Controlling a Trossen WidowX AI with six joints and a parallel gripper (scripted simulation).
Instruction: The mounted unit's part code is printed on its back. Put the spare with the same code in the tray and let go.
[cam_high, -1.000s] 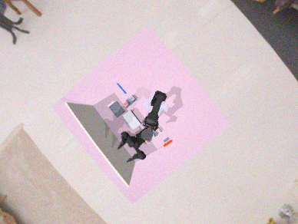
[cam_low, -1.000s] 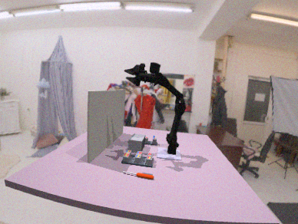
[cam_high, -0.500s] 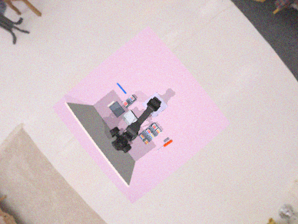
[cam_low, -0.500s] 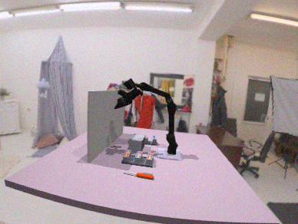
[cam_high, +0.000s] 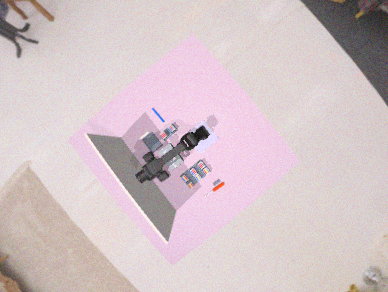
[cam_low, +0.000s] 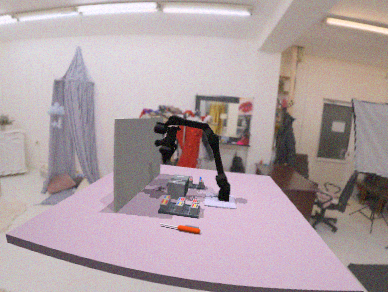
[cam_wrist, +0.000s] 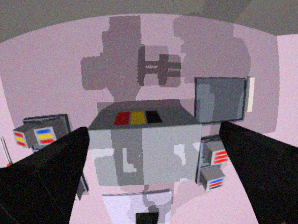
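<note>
Right now my gripper tip is 240 mm past the grey spare block, 220 mm to the right of it and 160 mm above it. Also, from my gripper tip: grey box-shaped unit (90 mm behind, 10 mm to the left, 150 mm below); then tall grey panel (150 mm ahead, 10 mm to the left, 30 mm above); then grey tray (20 mm behind, 170 mm to the right, 190 mm below).
</note>
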